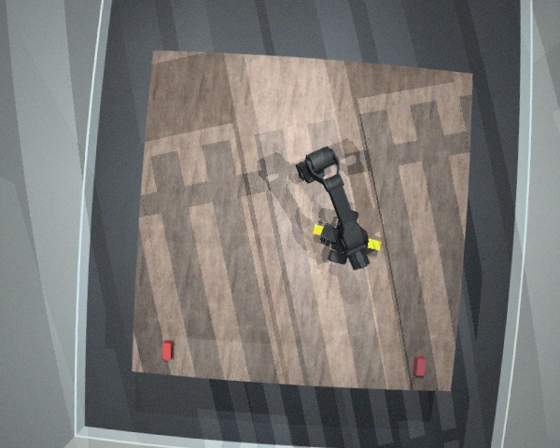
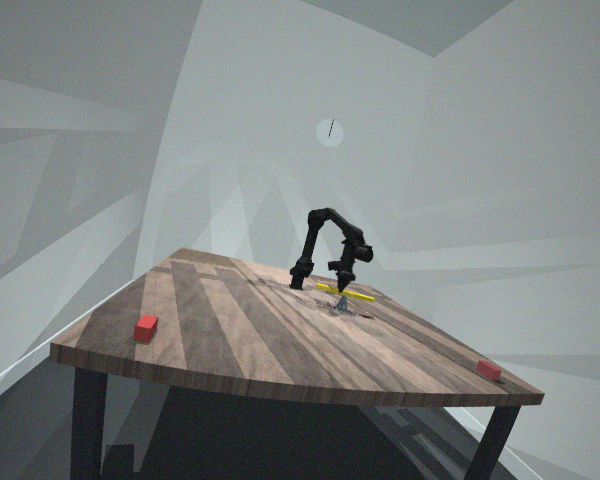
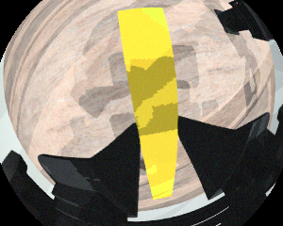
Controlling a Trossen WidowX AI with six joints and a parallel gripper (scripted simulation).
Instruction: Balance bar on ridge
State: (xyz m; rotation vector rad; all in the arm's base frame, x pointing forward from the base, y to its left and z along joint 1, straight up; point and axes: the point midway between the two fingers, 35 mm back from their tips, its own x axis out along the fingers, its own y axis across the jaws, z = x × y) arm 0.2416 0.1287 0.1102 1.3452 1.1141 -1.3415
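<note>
The yellow bar lies 1 cm ahead of my gripper tip and 3 cm to the left of it.
</note>
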